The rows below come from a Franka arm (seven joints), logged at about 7 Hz.
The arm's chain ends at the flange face. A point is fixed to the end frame.
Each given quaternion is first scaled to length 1.
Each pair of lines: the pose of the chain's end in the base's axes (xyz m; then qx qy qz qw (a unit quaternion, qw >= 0)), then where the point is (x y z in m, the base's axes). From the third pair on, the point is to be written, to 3 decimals.
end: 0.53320, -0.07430, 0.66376, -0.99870, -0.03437, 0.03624, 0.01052
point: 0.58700 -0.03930 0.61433
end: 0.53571, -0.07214, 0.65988, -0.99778, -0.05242, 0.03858, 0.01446
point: 0.58798 -0.03479 0.61054
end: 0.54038, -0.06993, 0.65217, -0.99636, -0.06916, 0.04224, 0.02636
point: 0.591 -0.030 0.603
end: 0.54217, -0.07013, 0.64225, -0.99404, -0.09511, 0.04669, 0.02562
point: 0.590 -0.027 0.593
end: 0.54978, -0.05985, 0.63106, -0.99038, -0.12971, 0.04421, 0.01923
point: 0.595 -0.014 0.582
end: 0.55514, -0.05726, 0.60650, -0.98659, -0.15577, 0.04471, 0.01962
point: 0.598 -0.009 0.557
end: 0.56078, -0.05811, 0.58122, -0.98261, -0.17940, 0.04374, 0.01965
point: 0.601 -0.008 0.532
